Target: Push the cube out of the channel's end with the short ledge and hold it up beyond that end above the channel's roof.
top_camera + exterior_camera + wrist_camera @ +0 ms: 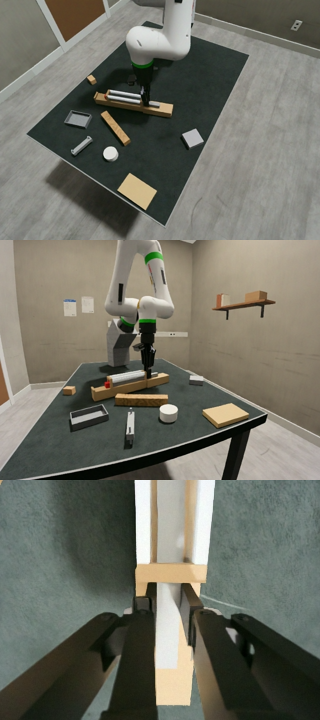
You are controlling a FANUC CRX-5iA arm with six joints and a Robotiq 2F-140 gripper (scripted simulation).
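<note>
Now: the grey stick 30 mm below my hand. The rest, counted from my hand: grey square block (310 mm to the left, 70 mm below, 10 mm ahead); red cube (210 mm to the right, 100 mm ahead, 30 mm below); wooden beam (200 mm ahead, 70 mm below, 60 mm to the right).
</note>
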